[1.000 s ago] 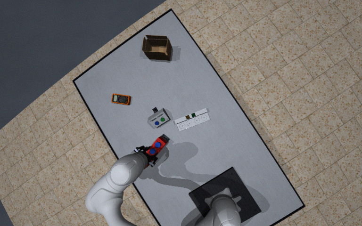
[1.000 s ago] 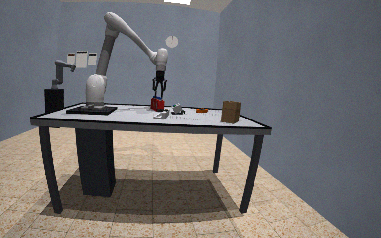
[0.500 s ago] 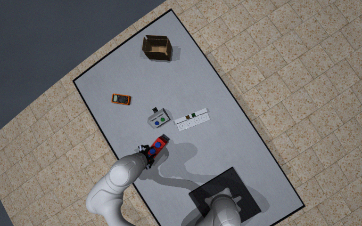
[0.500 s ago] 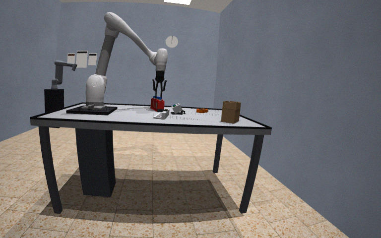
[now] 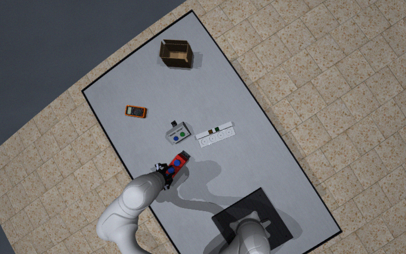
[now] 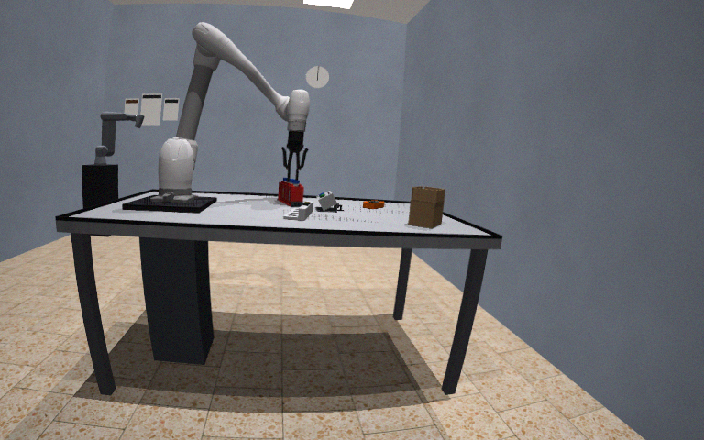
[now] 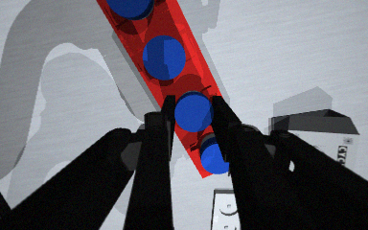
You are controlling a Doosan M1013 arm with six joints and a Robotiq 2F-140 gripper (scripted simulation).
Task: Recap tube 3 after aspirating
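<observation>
The blue cap is 3 cm below my hand. Round my hand: key housing: 16 cm ahead, 12 cm to the right, 9 cm below; then green ready key: 14 cm ahead, 14 cm to the right, 7 cm below; then blue cycle key: 14 cm ahead, 10 cm to the right, 7 cm below.
</observation>
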